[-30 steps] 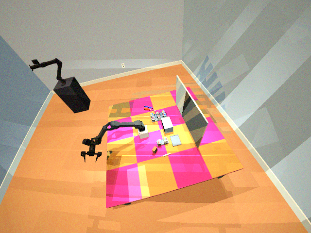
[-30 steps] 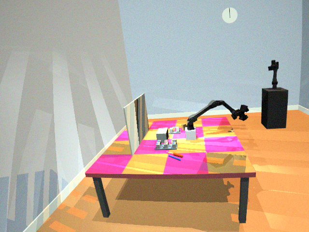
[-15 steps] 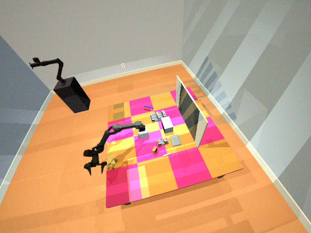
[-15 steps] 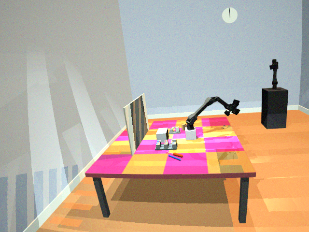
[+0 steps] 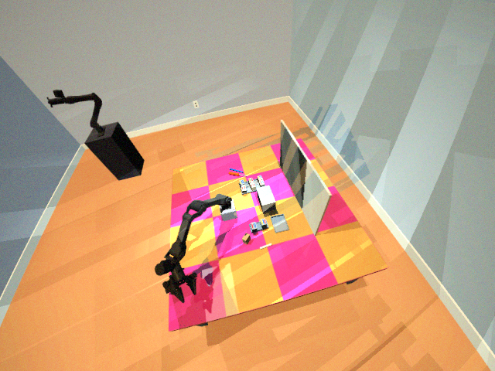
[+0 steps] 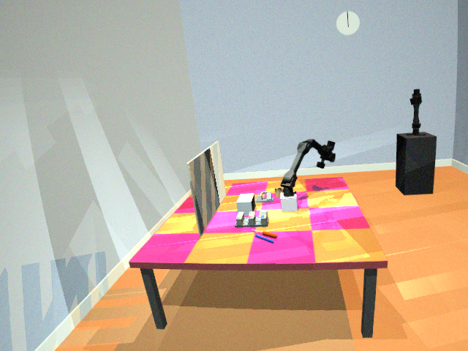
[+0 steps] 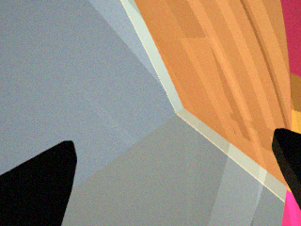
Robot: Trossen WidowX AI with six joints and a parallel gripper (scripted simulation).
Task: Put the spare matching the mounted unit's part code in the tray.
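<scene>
The small rack is 430 mm ahead of my gripper tip, 400 mm to the left of it and 190 mm below it. Also, from my gripper tip: flat grey tray (580 mm ahead, 380 mm to the left, 200 mm below); brown block (330 mm ahead, 310 mm to the left, 170 mm below); grey mounted unit (540 mm ahead, 590 mm to the left, 150 mm below).
</scene>
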